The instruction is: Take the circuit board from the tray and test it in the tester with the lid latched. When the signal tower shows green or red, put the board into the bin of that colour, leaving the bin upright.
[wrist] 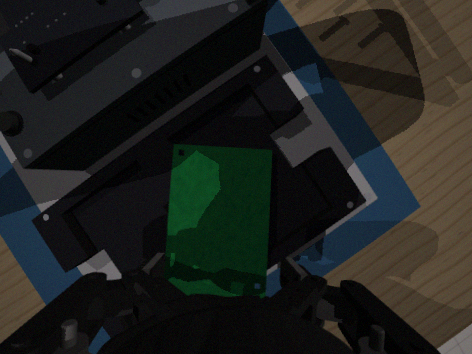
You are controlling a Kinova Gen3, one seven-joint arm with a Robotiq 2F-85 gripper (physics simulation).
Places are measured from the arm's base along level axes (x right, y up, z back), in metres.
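Pixels of known places: gripper, fingertip midpoint: (224, 268).
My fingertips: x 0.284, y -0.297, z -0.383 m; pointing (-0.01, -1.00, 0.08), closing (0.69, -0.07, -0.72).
Ahead of a thing's pixels: the offset from my fingertips to its middle. "spot": to the spot under its first point. Level surfaces: height alone.
The green circuit board {dx -0.030, dy +0.004, dz -0.020 m} (227, 200) lies askew across the dark tray {spot: dx -0.099, dy +0.004, dz +0.086 m} (55, 240), over its recesses and crooked to its edges. A lighter patch shows on the board's left part. My gripper (224, 268) is open, with one fingertip to the left and one to the right of the board's lower end. The fingertips look apart from the board's sides; their height relative to it is hard to tell. The dark grey tester {spot: dx -0.136, dy +0.036, dz -0.020 m} (100, 97) stands beyond the tray at the upper left, partly cut off. The signal tower and the coloured bins do not show.
On the tester are a dark raised part {spot: dx -0.168, dy +0.045, dz -0.027 m} (65, 42), a small light lever {spot: dx -0.174, dy +0.051, dz -0.005 m} (21, 55) and a round black knob {spot: dx -0.158, dy +0.041, dz +0.031 m} (11, 123). A blue mat {dy -0.022 m} (392, 195) borders the white area under the tray and tester. The wooden table {dy -0.024 m} (445, 160) carries dark shadows at the right.
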